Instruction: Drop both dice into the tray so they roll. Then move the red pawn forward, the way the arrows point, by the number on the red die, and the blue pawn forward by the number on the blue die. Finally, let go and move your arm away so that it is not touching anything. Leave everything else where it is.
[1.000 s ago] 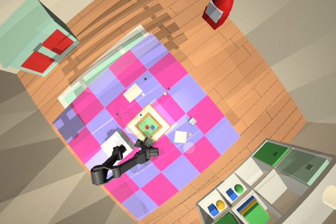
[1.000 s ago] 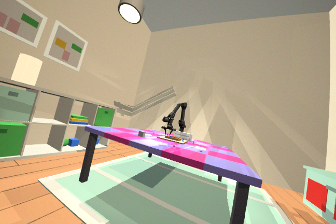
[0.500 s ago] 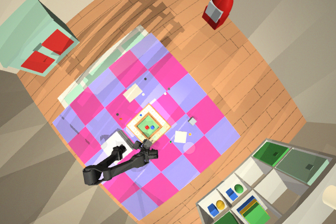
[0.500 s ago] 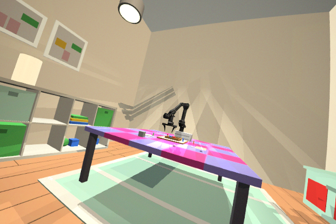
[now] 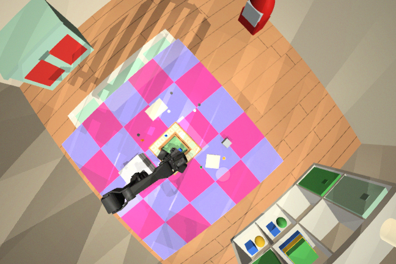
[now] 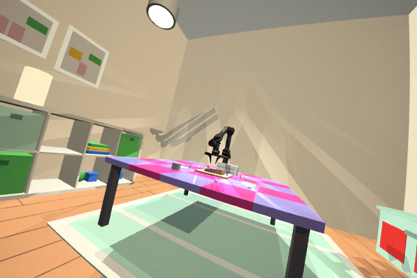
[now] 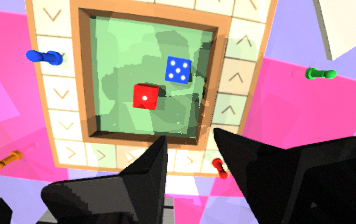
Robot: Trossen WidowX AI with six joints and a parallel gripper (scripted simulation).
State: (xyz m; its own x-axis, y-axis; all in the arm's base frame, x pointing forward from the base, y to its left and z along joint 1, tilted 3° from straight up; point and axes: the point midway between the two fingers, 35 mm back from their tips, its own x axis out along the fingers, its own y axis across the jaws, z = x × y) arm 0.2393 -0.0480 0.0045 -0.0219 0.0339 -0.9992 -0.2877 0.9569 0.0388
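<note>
Right now my gripper tip is 5 cm short of the blue pawn, 16 cm to the right of it and 5 cm above it. Round my gripper tip: red pawn 7 cm behind, 7 cm to the right, 5 cm below; grey block 35 cm ahead, 17 cm to the right, 5 cm below; green peg 9 cm ahead, 18 cm to the right, 6 cm below.
</note>
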